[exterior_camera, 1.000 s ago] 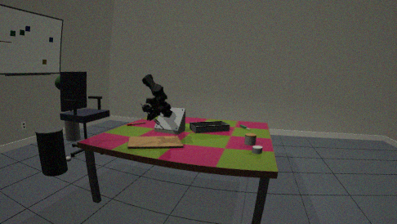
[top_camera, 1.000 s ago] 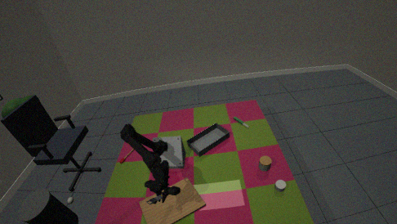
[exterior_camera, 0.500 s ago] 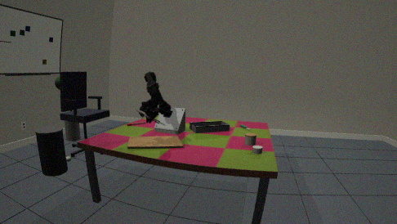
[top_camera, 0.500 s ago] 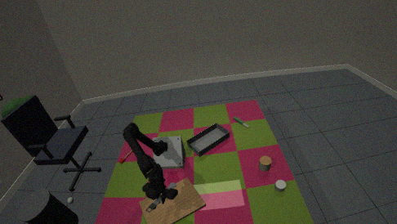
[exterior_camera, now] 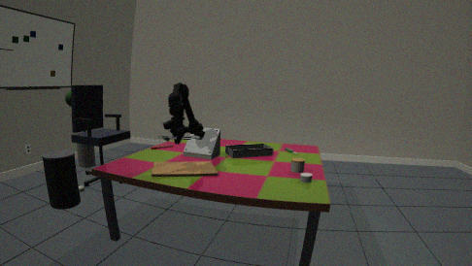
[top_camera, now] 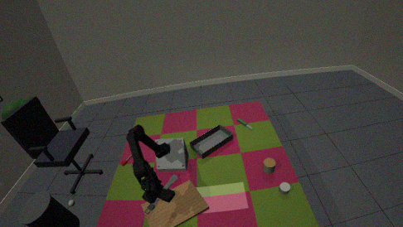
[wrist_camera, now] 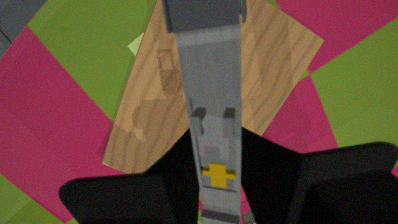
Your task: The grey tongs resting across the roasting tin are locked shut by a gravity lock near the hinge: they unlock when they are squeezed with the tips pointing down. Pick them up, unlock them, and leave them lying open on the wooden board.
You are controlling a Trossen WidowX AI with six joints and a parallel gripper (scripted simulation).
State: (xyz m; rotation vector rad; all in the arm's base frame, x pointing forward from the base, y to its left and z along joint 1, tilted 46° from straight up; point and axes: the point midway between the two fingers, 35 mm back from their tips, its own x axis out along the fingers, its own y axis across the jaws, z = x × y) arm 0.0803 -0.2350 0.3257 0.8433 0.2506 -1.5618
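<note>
My gripper tip is 150 mm above the wooden board, 30 mm to the right of it and 20 mm short of it. Also, from my gripper tip: roasting tin: 580 mm to the left, 220 mm ahead, 130 mm below; then yellow lock piece: 40 mm above, 10 mm to the left; then red tool: 450 mm behind, 410 mm to the left, 150 mm below.
</note>
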